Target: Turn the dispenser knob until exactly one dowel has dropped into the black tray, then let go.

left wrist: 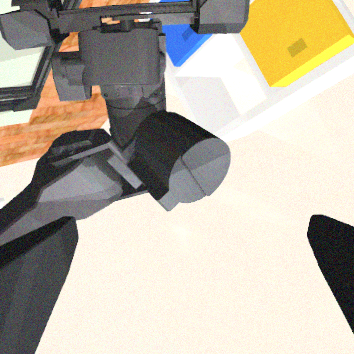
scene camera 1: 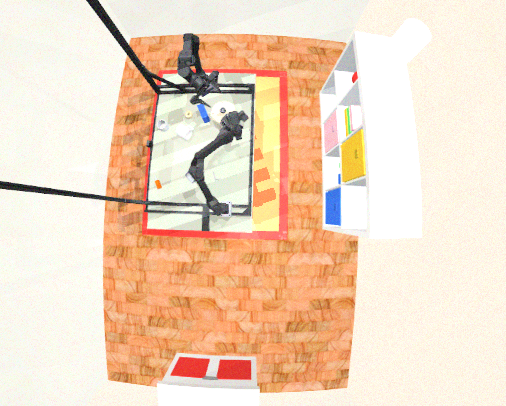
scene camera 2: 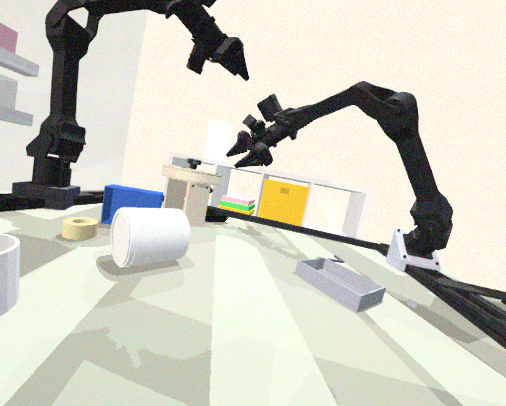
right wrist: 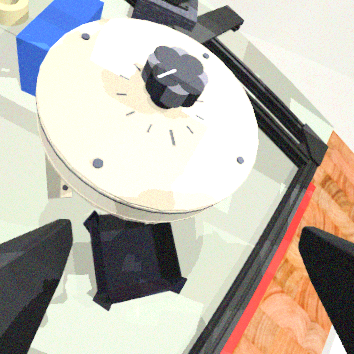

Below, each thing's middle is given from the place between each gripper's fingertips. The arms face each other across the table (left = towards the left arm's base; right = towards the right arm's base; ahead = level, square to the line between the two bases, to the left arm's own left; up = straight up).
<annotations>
The dark lobed knob (right wrist: 173, 77) is 10 cm to the left of my right hand, 4 cm below it and 4 cm behind it. From my right hand the other things lie so: tape roll (scene camera 2: 78, 228): 30 cm behind, 21 cm to the left, 18 cm below; blue box (scene camera 2: 115, 197): 19 cm behind, 18 cm to the left, 15 cm below; white cylinder (scene camera 2: 139, 236): 34 cm behind, 16 cm below, 7 cm to the left.
My left hand is 270 mm above the dark lobed knob, 90 mm to the right of it and 20 mm short of it. From my left hand the other things lie so: tape roll 400 mm below, 240 mm behind, 200 mm to the left; blue box 370 mm below, 170 mm to the left, 130 mm behind; white cylinder 380 mm below, 280 mm behind, 70 mm to the left.
</annotations>
